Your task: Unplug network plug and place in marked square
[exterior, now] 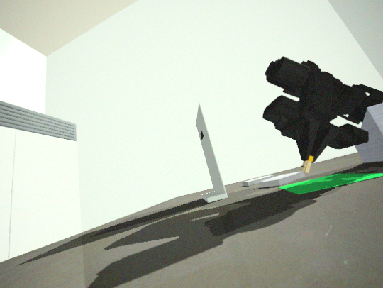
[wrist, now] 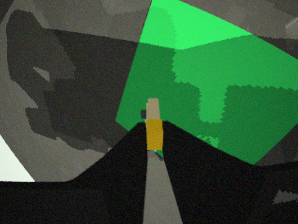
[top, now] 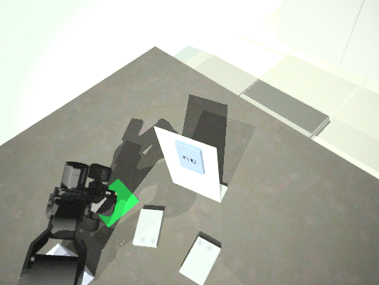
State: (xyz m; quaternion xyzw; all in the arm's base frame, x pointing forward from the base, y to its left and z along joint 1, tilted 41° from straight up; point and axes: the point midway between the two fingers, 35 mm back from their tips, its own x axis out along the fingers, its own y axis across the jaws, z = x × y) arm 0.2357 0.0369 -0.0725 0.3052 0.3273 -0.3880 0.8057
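The green marked square lies 40 mm below my gripper tip and 10 mm behind it. The rest, counted from my gripper tip: network plug right at my gripper tip.
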